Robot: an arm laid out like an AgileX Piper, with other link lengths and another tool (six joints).
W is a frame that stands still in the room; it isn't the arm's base.
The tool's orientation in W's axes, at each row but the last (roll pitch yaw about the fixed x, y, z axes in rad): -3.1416, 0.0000, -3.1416; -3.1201, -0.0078, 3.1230; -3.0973, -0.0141, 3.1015; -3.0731, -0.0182, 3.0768
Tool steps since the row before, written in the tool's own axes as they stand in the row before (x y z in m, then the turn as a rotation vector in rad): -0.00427, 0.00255, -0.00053, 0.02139, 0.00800, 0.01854; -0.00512, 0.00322, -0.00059, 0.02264, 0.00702, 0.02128; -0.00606, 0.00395, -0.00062, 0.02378, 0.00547, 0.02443; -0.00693, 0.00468, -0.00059, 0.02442, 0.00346, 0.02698
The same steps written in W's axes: 0.00427, 0.00255, 0.00053, -0.02139, 0.00800, -0.01854; 0.00518, 0.00314, 0.00048, -0.02268, 0.00698, -0.02125; 0.00622, 0.00373, 0.00036, -0.02393, 0.00535, -0.02431; 0.00722, 0.00425, 0.00014, -0.02475, 0.00321, -0.02670
